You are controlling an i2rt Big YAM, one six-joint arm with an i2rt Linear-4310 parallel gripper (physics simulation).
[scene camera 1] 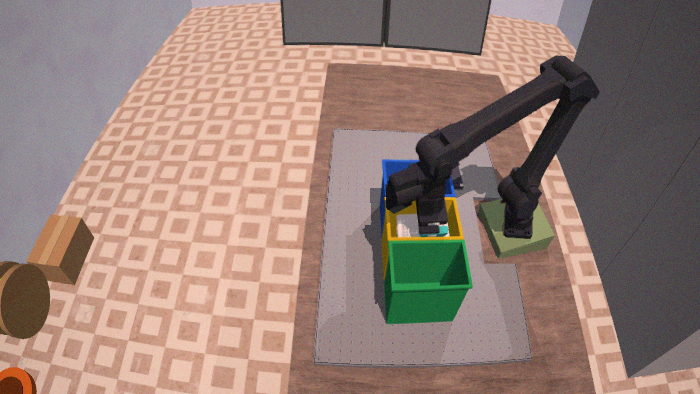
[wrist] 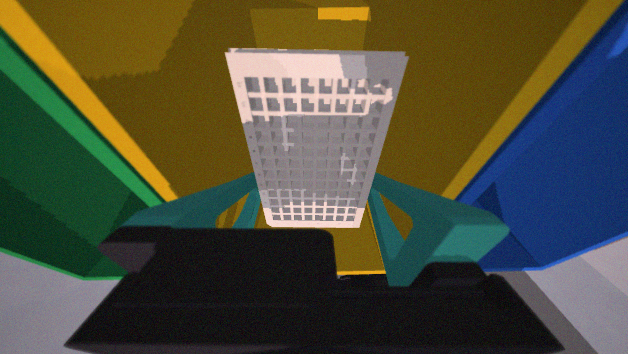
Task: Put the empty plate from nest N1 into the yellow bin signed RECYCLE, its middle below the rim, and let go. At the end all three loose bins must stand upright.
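Places are measured from the arm's base along level axes (x back, y right, z up), in metres.
Where they show: gripper, fingertip midpoint: [scene camera 1: 429, 229] [wrist: 314, 177]; arm's base, link origin: [scene camera 1: 518, 221].
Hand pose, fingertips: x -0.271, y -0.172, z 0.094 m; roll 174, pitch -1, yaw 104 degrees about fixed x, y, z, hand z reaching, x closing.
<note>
Things, the pixels of their top centre, and the offset from my fingertips. Level surfaces: height alone.
- white plate, top centre: [wrist: 315, 177] [scene camera 1: 423, 225] dx -0.017, dy -0.004, dz +0.019 m
- yellow bin, top centre: [wrist: 313, 211] [scene camera 1: 423, 217] dx -0.021, dy -0.007, dz +0.049 m
- green bin, top centre: [wrist: 41, 218] [scene camera 1: 430, 263] dx +0.013, dy -0.135, dz +0.049 m
- blue bin, top centre: [wrist: 579, 207] [scene camera 1: 418, 177] dx -0.053, dy +0.122, dz +0.049 m
- grey perforated mat, surface height: dz -0.131 m
The white plate [scene camera 1: 406, 226] [wrist: 315, 145] with a grid of square wells is inside the opening of the yellow bin [scene camera 1: 458, 220] [wrist: 410, 100], with yellow walls all around it in the wrist view. My gripper [scene camera 1: 434, 230] [wrist: 314, 177] is shut on the plate, its teal fingers at the plate's two long sides near the end closest to the wrist. In scene camera 1 the gripper and wrist hide part of the plate and the bin. The sign on the bin cannot be read. The nest N1 cannot be made out.
The green bin [scene camera 1: 430, 305] [wrist: 65, 215] stands directly against one side of the yellow bin, the blue bin [scene camera 1: 400, 163] [wrist: 540, 175] against the other. All three look upright on the grey perforated mat [scene camera 1: 360, 340]. The arm's green base block [scene camera 1: 525, 245] is to the right.
</note>
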